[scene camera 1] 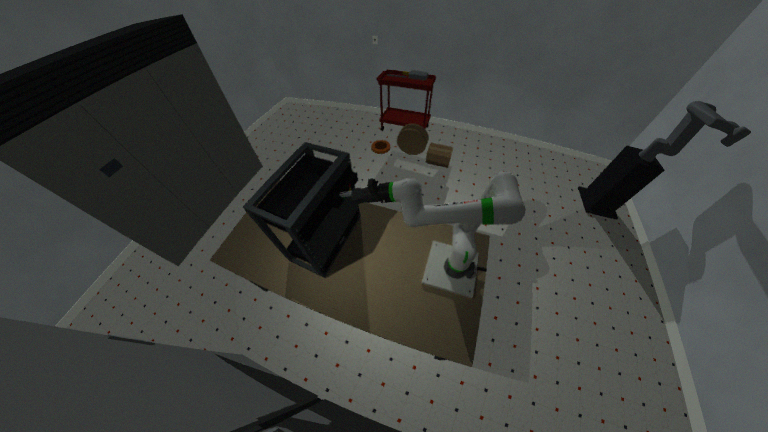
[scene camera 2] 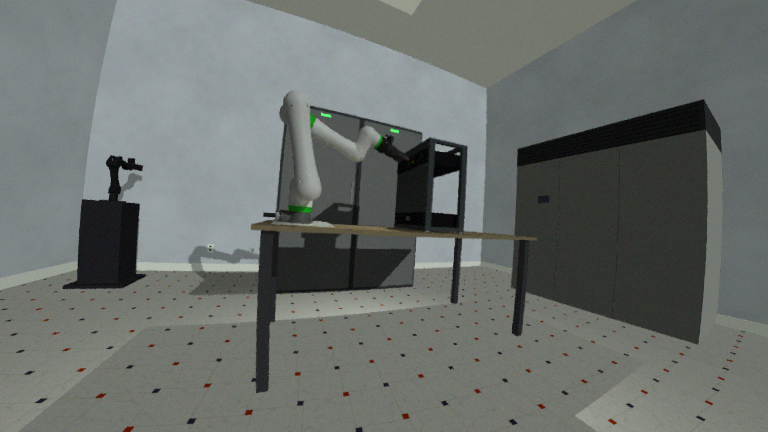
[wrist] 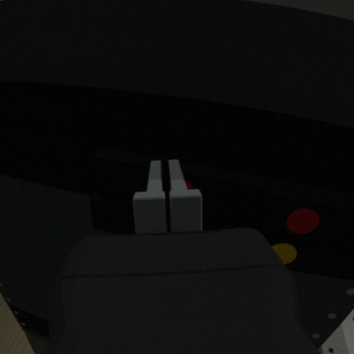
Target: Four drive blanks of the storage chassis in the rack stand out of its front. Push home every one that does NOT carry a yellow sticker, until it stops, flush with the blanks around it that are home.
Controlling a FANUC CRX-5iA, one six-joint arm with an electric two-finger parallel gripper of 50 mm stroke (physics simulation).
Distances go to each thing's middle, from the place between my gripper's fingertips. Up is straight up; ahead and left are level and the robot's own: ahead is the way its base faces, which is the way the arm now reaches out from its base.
Labels:
Now: the rack [scene camera 1: 306, 203] 190 mm below my hand, 170 mm ahead of it and 30 mm to the left of it.

